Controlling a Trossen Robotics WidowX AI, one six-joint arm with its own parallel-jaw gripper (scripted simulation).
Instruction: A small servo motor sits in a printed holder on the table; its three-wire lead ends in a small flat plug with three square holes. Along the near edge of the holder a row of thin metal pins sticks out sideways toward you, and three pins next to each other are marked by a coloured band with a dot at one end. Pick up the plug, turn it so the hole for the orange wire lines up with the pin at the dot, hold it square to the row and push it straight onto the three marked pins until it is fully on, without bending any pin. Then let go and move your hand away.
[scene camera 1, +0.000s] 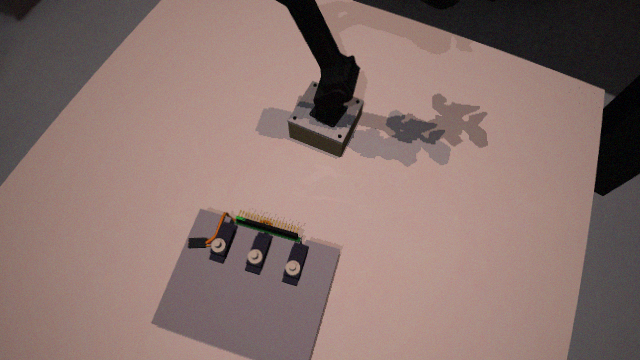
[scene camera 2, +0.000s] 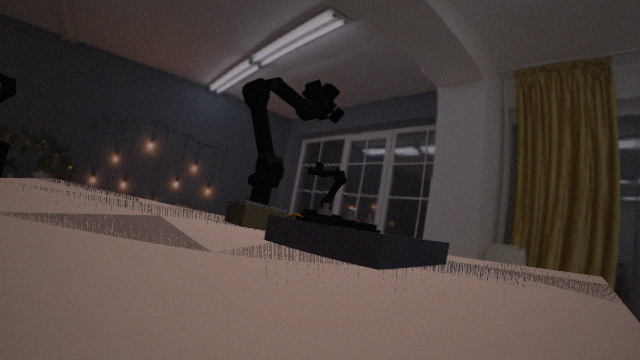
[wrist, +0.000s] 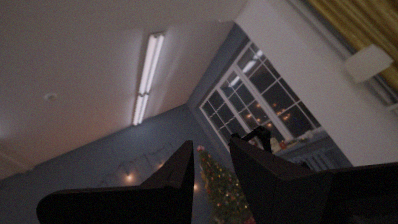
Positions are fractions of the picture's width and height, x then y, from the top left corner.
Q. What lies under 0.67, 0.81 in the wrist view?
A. The gripper.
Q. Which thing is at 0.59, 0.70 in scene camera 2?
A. A grey holder plate.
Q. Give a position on a grey holder plate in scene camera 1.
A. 0.34, 0.85
